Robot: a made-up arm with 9 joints. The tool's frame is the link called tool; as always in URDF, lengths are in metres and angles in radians. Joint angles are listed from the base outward. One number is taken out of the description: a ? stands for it. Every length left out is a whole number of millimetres.
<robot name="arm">
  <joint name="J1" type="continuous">
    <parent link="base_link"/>
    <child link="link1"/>
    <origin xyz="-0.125 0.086 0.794" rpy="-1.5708 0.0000 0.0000"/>
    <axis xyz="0 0 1"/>
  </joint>
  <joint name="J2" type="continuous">
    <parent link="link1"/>
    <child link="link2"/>
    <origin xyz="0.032 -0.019 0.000" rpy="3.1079 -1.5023 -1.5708"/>
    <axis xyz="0 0 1"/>
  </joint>
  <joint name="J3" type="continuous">
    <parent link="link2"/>
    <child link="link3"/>
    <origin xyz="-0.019 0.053 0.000" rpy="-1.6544 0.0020 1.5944"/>
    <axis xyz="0 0 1"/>
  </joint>
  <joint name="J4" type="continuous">
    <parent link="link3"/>
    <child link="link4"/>
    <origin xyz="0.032 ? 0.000" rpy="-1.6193 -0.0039 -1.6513"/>
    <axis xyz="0 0 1"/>
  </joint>
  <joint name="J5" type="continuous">
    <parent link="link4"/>
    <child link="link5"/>
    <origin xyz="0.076 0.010 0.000" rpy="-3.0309 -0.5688 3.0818"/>
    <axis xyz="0 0 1"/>
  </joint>
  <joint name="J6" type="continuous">
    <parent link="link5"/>
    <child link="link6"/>
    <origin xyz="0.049 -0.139 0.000" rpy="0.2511 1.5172 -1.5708"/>
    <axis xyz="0 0 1"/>
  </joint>
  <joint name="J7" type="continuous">
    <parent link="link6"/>
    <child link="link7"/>
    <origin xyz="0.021 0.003 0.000" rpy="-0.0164 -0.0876 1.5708"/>
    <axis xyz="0 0 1"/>
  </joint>
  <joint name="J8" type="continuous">
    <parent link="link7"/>
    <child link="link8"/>
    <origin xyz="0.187 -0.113 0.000" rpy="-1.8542 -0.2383 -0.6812"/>
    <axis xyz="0 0 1"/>
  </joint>
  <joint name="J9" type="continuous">
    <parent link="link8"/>
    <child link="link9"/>
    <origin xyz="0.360 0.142 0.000" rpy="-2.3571 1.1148 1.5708"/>
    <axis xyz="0 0 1"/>
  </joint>
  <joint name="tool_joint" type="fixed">
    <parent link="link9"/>
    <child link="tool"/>
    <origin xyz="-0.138 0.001 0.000" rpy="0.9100 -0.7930 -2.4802"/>
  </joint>
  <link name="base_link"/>
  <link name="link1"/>
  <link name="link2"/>
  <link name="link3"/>
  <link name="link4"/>
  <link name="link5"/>
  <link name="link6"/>
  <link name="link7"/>
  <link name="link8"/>
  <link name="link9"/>
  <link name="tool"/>
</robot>
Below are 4 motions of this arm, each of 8 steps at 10 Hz.
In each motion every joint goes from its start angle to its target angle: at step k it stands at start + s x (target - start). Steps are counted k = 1, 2, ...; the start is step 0. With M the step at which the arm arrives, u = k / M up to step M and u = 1 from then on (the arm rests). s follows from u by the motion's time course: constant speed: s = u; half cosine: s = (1 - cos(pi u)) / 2; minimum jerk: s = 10 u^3 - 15 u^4 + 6 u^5.
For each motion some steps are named. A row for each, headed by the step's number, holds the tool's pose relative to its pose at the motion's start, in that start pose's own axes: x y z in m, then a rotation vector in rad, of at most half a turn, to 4 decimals.
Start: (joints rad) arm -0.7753 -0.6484 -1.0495 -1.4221 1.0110 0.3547 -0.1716 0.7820 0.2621
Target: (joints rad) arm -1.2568 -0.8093 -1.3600 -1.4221 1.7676 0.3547 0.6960 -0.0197 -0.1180
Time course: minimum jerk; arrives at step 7
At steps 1, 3, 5, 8:
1: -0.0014 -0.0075 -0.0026 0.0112 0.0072 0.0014
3: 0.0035 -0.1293 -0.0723 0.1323 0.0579 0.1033
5: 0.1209 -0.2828 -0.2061 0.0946 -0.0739 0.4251
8: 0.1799 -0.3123 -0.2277 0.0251 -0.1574 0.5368

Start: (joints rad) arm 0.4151 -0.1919 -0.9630 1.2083 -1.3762 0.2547 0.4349 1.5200 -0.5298
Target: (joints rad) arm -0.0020 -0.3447 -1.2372 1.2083 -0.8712 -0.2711 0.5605 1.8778 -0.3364
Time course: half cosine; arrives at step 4
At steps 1, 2, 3, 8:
1: -0.0603 0.0053 -0.0338 0.0656 -0.0979 -0.1008
2: -0.1768 0.0473 -0.1317 0.2241 -0.3354 -0.3386
3: -0.2447 0.1206 -0.2358 0.3767 -0.5714 -0.5697
8: -0.2581 0.1565 -0.2762 0.4364 -0.6676 -0.6640

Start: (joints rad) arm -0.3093 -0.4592 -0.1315 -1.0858 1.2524 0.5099 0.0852 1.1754 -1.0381
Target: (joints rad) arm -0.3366 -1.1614 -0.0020 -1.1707 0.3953 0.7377 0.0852 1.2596 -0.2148
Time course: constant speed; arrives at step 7
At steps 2, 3, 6, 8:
2: 0.1366 0.0414 -0.0391 0.1518 0.3577 0.2298
3: 0.1945 0.0694 -0.0774 0.2407 0.5490 0.3346
6: 0.3000 0.1783 -0.2379 0.5536 1.1574 0.6107
8: 0.3095 0.2211 -0.2963 0.6708 1.3682 0.6912

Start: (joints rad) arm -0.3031 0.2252 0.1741 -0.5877 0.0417 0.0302 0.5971 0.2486 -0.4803
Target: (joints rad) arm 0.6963 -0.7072 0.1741 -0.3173 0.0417 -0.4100 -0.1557 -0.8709 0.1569
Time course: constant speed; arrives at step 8
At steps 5, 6, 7, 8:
5: -0.3691 0.5839 -0.1076 -0.3618 0.0774 -0.6588
6: -0.3598 0.7179 -0.2051 -0.3145 0.0790 -0.8483
7: -0.3144 0.8336 -0.3146 -0.2228 0.0553 -1.0312
8: -0.2369 0.9227 -0.4273 -0.0922 0.0000 -1.1938

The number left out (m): 0.049
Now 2 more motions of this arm.
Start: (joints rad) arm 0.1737 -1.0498 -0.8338 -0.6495 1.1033 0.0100 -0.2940 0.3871 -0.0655
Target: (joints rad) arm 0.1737 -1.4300 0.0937 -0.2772 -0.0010 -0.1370 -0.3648 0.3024 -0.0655
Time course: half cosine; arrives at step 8
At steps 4, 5, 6, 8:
4: 0.3688 0.0968 0.3266 -0.5318 0.3507 0.4516
5: 0.5137 0.1641 0.3636 -0.6761 0.3973 0.7034
6: 0.6143 0.2247 0.3693 -0.7655 0.3858 0.9377
8: 0.6831 0.2756 0.3629 -0.8169 0.3311 1.1567

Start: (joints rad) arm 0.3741 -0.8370 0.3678 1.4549 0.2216 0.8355 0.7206 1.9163 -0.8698
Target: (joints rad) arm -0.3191 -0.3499 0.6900 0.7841 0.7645 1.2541 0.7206 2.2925 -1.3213
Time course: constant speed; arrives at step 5
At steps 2, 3, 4, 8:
2: -0.1408 0.0362 -0.2750 0.7320 0.1300 -0.4996
3: -0.1988 0.1398 -0.3504 1.0753 0.2965 -0.7225
4: -0.2400 0.2578 -0.3629 1.3987 0.5327 -0.9062
8: -0.2633 0.3566 -0.3193 1.6964 0.8365 -1.0336

